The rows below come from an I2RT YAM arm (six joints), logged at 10 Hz.
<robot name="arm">
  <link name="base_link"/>
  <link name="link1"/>
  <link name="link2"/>
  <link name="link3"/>
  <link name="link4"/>
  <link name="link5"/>
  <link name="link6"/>
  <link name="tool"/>
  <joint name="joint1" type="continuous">
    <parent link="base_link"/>
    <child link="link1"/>
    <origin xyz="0 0 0.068"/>
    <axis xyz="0 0 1"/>
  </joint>
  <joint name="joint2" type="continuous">
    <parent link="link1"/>
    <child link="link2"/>
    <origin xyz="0.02 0.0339 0.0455" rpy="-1.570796 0 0"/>
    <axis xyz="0 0 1"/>
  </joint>
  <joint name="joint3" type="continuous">
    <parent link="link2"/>
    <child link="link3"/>
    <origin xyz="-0.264 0 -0.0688" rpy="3.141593 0 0"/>
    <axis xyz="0 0 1"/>
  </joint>
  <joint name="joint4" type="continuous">
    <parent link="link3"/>
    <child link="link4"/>
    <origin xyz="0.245 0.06 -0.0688"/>
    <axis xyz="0 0 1"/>
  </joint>
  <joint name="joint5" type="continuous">
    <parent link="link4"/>
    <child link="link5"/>
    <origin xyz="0.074 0.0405 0.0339" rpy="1.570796 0 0"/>
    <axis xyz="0 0 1"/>
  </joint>
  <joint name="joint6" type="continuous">
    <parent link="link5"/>
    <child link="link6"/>
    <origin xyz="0.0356 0 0.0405" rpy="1.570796 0 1.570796"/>
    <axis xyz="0 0 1"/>
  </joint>
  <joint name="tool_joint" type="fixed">
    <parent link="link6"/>
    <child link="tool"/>
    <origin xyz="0 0 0" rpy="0 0 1.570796"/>
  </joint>
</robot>
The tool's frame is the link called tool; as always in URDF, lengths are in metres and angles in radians. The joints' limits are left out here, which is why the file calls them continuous.
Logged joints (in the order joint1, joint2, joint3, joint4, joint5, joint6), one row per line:
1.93, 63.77, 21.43, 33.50, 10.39, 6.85
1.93, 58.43, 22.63, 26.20, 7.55, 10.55
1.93, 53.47, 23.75, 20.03, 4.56, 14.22
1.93, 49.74, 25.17, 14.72, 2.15, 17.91
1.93, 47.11, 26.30, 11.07, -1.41, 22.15
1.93, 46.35, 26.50, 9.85, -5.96, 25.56
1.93, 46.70, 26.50, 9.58, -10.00, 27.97
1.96, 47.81, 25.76, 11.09, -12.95, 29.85
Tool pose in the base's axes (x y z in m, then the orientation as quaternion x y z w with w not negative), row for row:
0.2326, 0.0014, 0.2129, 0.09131, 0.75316, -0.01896, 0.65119
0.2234, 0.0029, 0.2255, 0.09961, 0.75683, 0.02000, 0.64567
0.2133, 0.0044, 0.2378, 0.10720, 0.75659, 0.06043, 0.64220
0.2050, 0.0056, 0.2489, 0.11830, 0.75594, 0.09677, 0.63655
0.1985, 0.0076, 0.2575, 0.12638, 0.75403, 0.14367, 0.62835
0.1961, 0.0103, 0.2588, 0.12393, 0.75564, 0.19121, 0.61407
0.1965, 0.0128, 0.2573, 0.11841, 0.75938, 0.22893, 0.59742
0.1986, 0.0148, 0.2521, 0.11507, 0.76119, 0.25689, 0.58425
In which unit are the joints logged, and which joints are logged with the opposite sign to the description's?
The joints are logged in degrees. Opposite sign: none.
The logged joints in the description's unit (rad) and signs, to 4 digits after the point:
0.0337, 1.1130, 0.3740, 0.5847, 0.1813, 0.1196
0.0337, 1.0198, 0.3950, 0.4573, 0.1318, 0.1841
0.0337, 0.9332, 0.4145, 0.3496, 0.0796, 0.2482
0.0337, 0.8681, 0.4393, 0.2569, 0.0375, 0.3126
0.0337, 0.8222, 0.4590, 0.1932, -0.0246, 0.3866
0.0337, 0.8090, 0.4625, 0.1719, -0.1040, 0.4461
0.0337, 0.8151, 0.4625, 0.1672, -0.1745, 0.4882
0.0342, 0.8344, 0.4496, 0.1936, -0.2260, 0.5210

